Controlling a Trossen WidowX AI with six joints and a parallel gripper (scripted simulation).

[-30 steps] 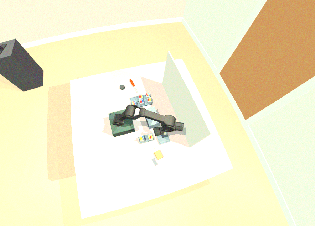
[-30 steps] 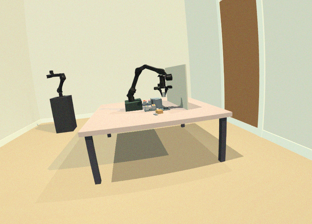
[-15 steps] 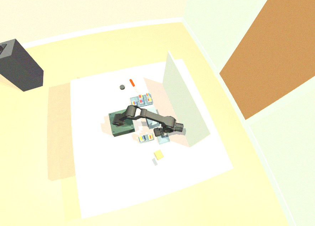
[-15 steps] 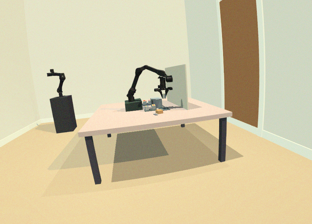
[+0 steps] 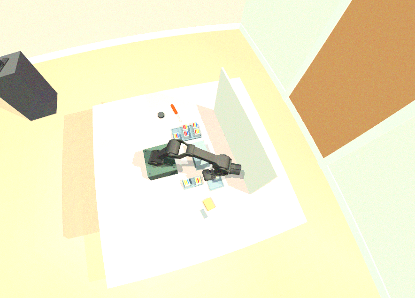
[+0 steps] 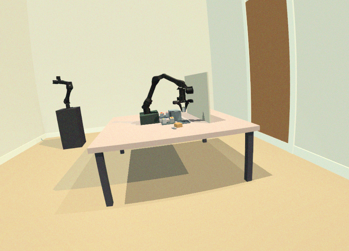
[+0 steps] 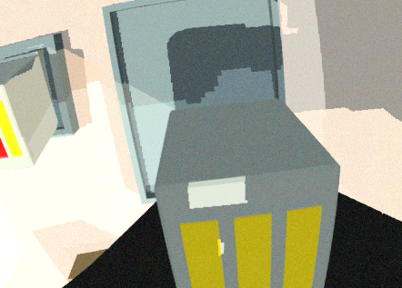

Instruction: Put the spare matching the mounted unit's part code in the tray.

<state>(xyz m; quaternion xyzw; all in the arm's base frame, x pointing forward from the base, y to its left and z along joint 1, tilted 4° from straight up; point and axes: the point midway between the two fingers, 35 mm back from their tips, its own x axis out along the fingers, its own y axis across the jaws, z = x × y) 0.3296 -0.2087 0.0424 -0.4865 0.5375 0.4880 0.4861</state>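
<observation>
Now: the pale blue tray 1 cm behind my gripper tip and 11 cm below it. The rest, counted from my gripper tip: tall panel 19 cm ahead, 18 cm to the left, 11 cm above; grey spare block 2 cm above; grey hex key 15 cm behind, 18 cm to the right, 11 cm below.
</observation>
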